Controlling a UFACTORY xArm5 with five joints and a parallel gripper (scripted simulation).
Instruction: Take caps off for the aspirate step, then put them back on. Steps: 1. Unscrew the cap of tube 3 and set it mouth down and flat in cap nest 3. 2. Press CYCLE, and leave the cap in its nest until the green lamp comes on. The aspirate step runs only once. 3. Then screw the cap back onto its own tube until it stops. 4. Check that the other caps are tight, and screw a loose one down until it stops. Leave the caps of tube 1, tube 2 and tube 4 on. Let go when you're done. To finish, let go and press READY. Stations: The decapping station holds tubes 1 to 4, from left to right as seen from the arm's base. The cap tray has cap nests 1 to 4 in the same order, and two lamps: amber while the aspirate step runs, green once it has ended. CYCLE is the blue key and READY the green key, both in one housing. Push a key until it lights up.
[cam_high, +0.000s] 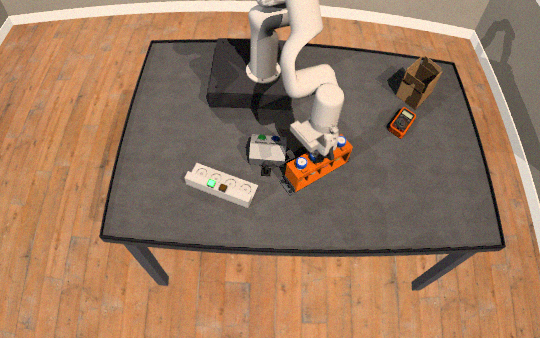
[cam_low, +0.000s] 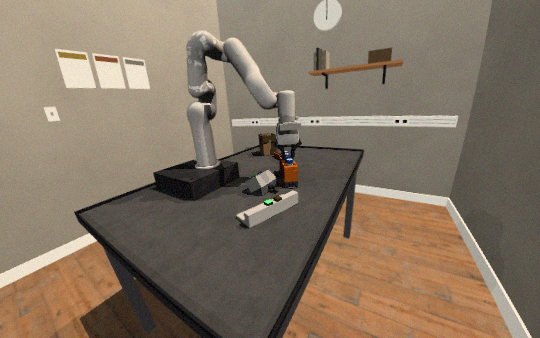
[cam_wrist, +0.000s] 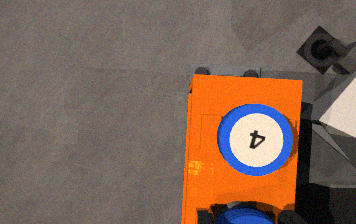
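The cap 3 is 10 mm below my hand. From my hand the other things lie so: cap 2 (30 mm behind, 40 mm to the left, 20 mm below); cap 4 (30 mm ahead, 40 mm to the right, 20 mm below); cap 1 (60 mm behind, 80 mm to the left, 20 mm below).
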